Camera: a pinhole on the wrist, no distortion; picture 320 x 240 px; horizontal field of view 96.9 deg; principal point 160.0 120.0 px. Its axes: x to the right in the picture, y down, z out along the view. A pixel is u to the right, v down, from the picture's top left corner.
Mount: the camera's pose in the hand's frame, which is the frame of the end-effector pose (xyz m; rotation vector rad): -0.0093 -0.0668 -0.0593 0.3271 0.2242 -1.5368
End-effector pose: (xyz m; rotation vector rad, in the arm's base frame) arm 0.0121 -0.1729 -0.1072 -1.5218 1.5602 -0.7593
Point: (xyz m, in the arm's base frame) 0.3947 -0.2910 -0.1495
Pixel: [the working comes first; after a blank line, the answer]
In the camera's frame: -0.0388 0.1788 0.3964

146 184
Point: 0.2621 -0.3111 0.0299
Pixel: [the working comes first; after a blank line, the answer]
In the camera's frame: 0.1155 0.1526 0.2362

229 212
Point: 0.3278 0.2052 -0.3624
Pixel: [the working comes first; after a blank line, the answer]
In the camera's frame: -0.3335 -0.2772 0.4324

51 29
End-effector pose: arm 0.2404 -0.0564 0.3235 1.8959 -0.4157 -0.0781
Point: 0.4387 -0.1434 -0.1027
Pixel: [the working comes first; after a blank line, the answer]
In the camera's frame: 0.2486 0.1751 0.3362

265 194
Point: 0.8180 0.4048 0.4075
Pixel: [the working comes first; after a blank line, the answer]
In the camera's frame: 0.3227 0.3761 -0.4754

behind the camera
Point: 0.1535 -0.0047 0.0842
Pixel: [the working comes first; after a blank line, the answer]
In the camera's frame: 0.0936 -0.1157 0.1721

237 25
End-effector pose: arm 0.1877 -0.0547 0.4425 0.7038 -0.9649 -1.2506
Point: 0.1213 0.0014 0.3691
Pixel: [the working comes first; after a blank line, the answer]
In the camera's frame: -0.0178 -0.0571 0.0929

133 33
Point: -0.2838 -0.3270 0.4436
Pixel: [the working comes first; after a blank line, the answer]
In the camera's frame: 0.0357 0.2892 0.4862

170 204
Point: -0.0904 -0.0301 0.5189
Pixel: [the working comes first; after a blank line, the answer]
In the camera's frame: -0.1302 0.0150 0.3175

102 127
